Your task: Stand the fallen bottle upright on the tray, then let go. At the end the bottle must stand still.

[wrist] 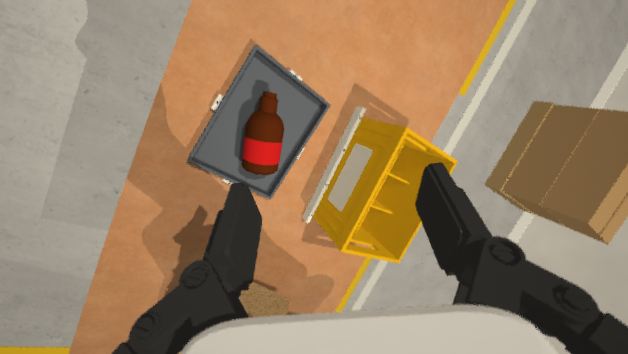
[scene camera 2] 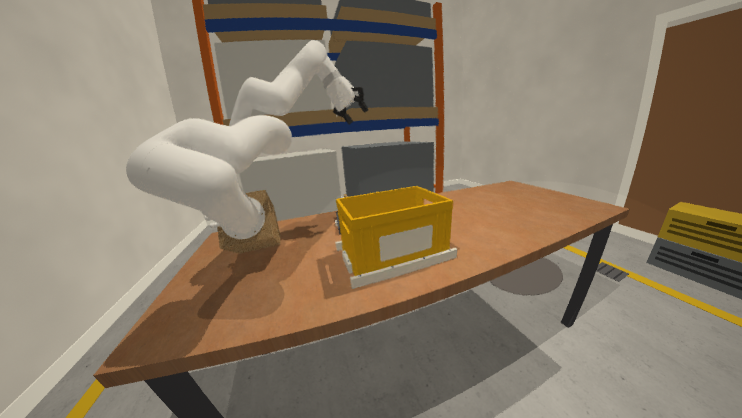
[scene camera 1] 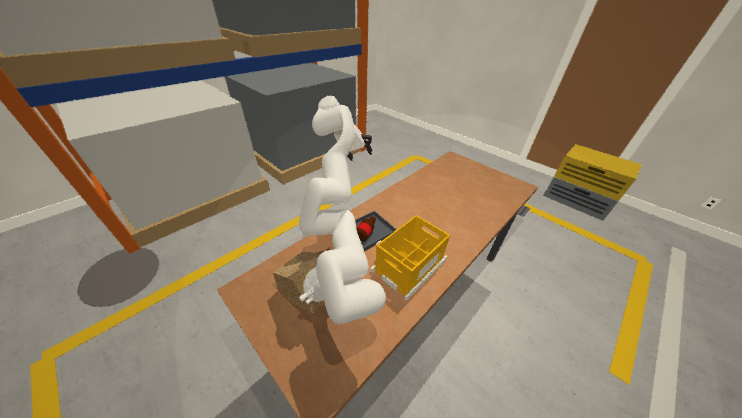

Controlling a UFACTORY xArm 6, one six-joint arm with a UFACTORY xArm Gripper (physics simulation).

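Pixels of known places: gripper, between the fingertips: [wrist: 335,192] [scene camera 2: 358,117] [scene camera 1: 361,155]; arm's base, origin of its link: [scene camera 2: 243,217].
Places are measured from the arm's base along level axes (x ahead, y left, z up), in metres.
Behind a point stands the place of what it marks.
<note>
The brown bottle with a red label [scene camera 1: 365,228] {x 0.395, y 0.123, z -0.083 m} [wrist: 263,135] {x 0.431, y 0.159, z -0.081 m} lies on its side in the dark grey tray [scene camera 1: 383,229] {x 0.508, y 0.094, z -0.153 m} [wrist: 300,107] {x 0.508, y 0.084, z -0.153 m}. In the wrist view its neck points toward the top and its base is near the tray's lower corner. In scene camera 2 the bottle does not show and the tray is mostly hidden behind the crate. My gripper [scene camera 1: 360,154] {x 0.456, y 0.208, z 0.265 m} [scene camera 2: 357,115] {x 0.456, y 0.208, z 0.265 m} [wrist: 335,192] {x 0.456, y 0.208, z 0.265 m} is open and empty, high above the table and apart from the bottle. In the wrist view the bottle lies up and left of the gap between the fingers.
A yellow crate with dividers [scene camera 1: 394,267] {x 0.270, y -0.146, z -0.040 m} [scene camera 2: 363,244] {x 0.285, y -0.231, z -0.048 m} [wrist: 385,145] {x 0.502, y -0.057, z -0.013 m} stands close beside the tray, with white strips at its foot. A speckled brown block [scene camera 1: 290,280] {x -0.075, y 0.059, z 0.042 m} [scene camera 2: 270,223] {x 0.074, y -0.017, z -0.028 m} [wrist: 265,300] {x 0.075, y 0.029, z -0.059 m} is at the arm's base on the table [scene camera 1: 467,181] {x 1.264, y -0.033, z -0.158 m} [scene camera 2: 498,233] {x 0.789, y -0.221, z -0.158 m}.
</note>
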